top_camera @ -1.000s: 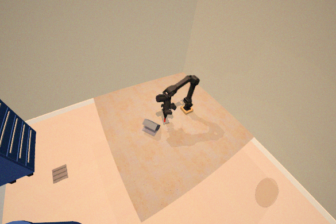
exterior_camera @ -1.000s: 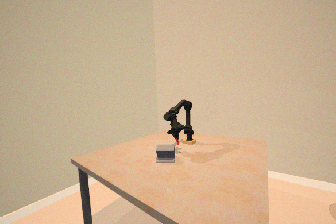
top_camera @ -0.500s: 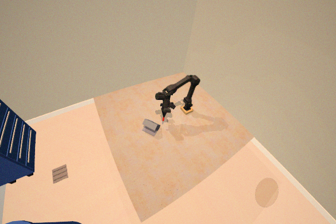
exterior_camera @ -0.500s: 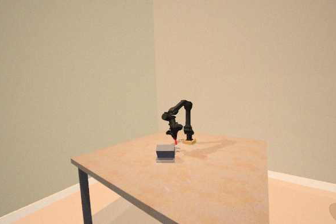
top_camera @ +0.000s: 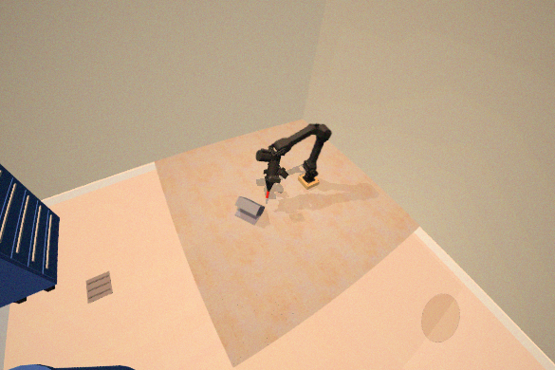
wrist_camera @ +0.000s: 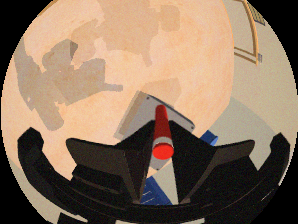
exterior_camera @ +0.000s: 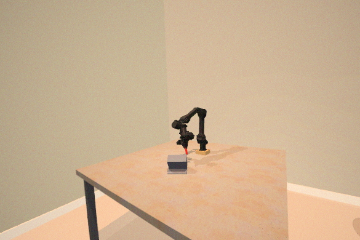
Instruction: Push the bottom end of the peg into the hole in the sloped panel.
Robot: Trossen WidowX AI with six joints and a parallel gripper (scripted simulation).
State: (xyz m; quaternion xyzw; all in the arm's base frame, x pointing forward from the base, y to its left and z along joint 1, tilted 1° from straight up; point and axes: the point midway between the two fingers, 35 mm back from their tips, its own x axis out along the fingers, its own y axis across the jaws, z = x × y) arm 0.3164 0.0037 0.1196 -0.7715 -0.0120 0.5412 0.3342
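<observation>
My gripper tip is now 11 cm short of the grey sloped panel and 7 cm above it. Round my gripper tip: red peg: 1 cm to the right, 1 cm behind, 1 cm above.
</observation>
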